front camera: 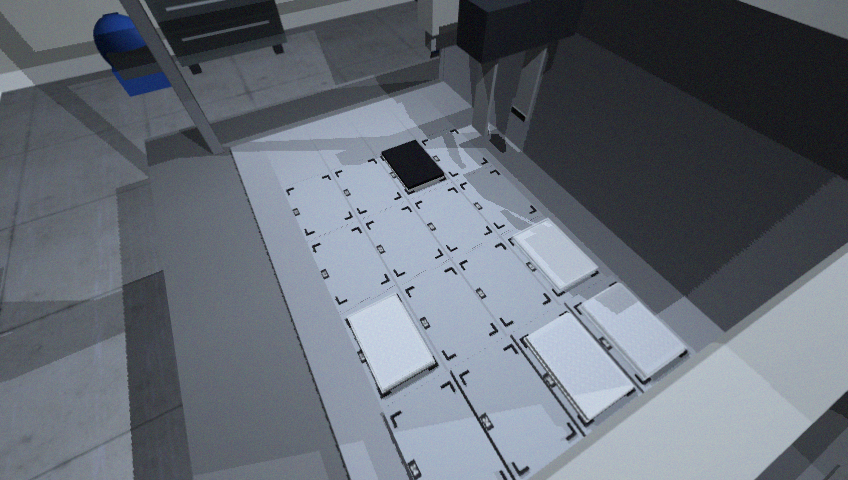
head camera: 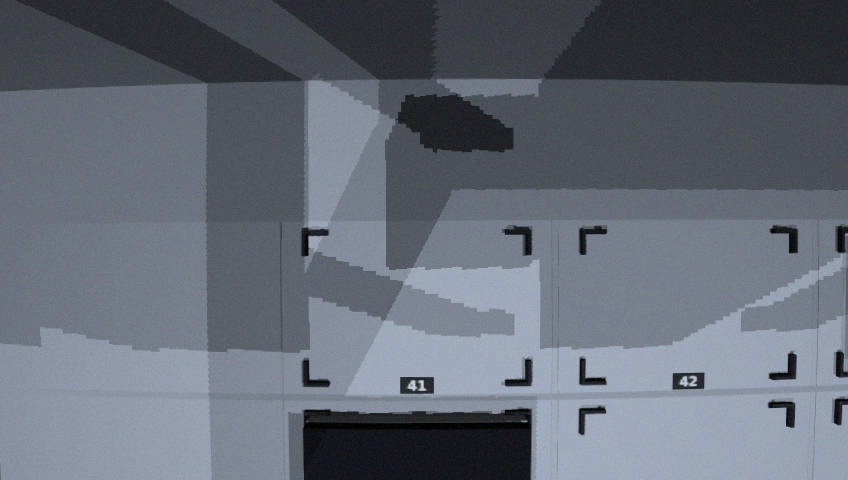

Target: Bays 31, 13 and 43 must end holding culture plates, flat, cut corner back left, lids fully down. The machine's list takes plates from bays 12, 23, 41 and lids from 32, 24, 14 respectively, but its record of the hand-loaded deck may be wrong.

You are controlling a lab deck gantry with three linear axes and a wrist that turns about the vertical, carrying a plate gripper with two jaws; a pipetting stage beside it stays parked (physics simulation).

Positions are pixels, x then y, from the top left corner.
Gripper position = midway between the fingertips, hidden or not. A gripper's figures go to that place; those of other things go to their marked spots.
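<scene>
Clear lid (front camera: 550, 249), 0.67 m from the lens. Gripper (front camera: 500, 123), 0.65 m from the lens.
</scene>
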